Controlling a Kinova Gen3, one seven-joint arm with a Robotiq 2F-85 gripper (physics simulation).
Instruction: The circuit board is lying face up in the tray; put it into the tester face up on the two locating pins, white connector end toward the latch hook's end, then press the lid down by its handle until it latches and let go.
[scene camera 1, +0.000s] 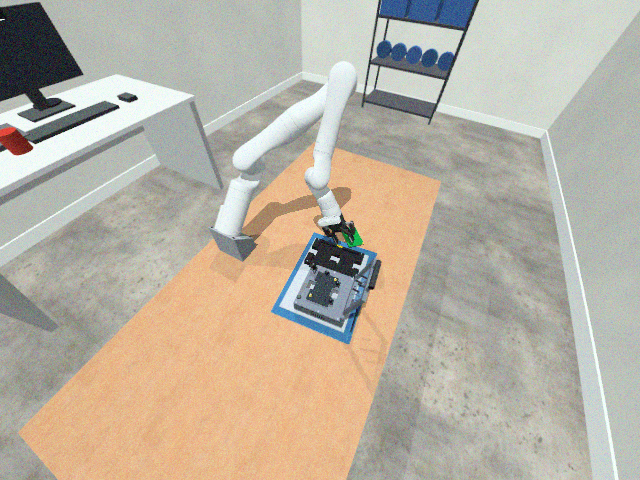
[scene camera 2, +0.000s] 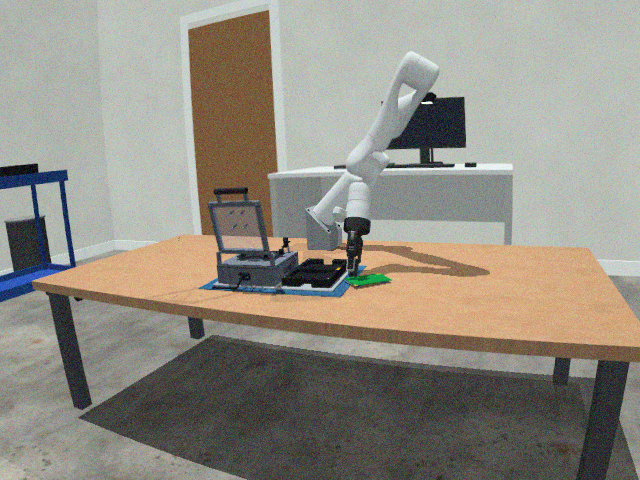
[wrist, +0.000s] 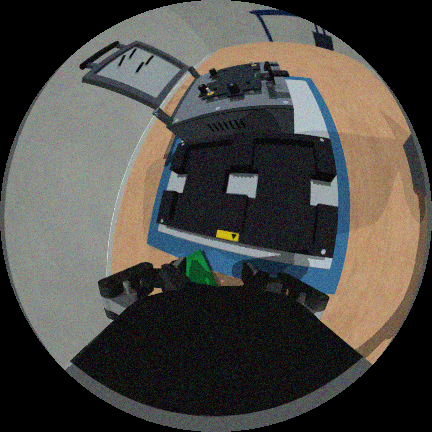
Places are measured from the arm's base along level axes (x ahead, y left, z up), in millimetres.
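Pixels of known places: gripper, between the fingertips: (scene camera 1: 344, 241) (scene camera 2: 351, 273) (wrist: 213, 268); arm's base, origin of its link: (scene camera 1: 228, 231) (scene camera 2: 323, 216).
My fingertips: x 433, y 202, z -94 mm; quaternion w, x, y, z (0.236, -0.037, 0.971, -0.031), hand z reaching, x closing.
Ahead of a thing's pixels: the offset from my fingertips to its middle. "spot": to the spot under its first point. Level surfaces: height alone.
The green circuit board @(dz -12, dx +20, dy +49 mm) (scene camera 1: 354, 238) (scene camera 2: 369, 279) (wrist: 196, 268) is out of the tray, low on the wooden table beside the blue mat's @(dz -16 mm) (scene camera 1: 287, 306) (wrist: 343, 201) edge. My gripper (scene camera 1: 342, 230) (scene camera 2: 352, 269) (wrist: 213, 268) is down at the board's end nearest the tray and is shut on it. The black tray @(spot: dz +1, dx -65, dy -84 mm) (scene camera 1: 324, 251) (scene camera 2: 312, 272) (wrist: 282, 193) is empty. The grey tester (scene camera 1: 310, 302) (scene camera 2: 254, 267) (wrist: 241, 116) stands beyond it with its lid open and upright; the lid's handle @(dz +250, dx +141, dy -274 mm) (scene camera 2: 230, 190) (wrist: 98, 56) (scene camera 1: 376, 273) is on top. The nest with its pins is bare.
My arm's base (scene camera 1: 233, 242) (scene camera 2: 321, 232) is mounted on the table behind the mat. A white desk (scene camera 1: 154, 110) (scene camera 2: 454, 175) with a monitor stands off the table. A shelf rack (scene camera 1: 372, 56) and a blue cart (scene camera 2: 35, 178) stand by the walls.
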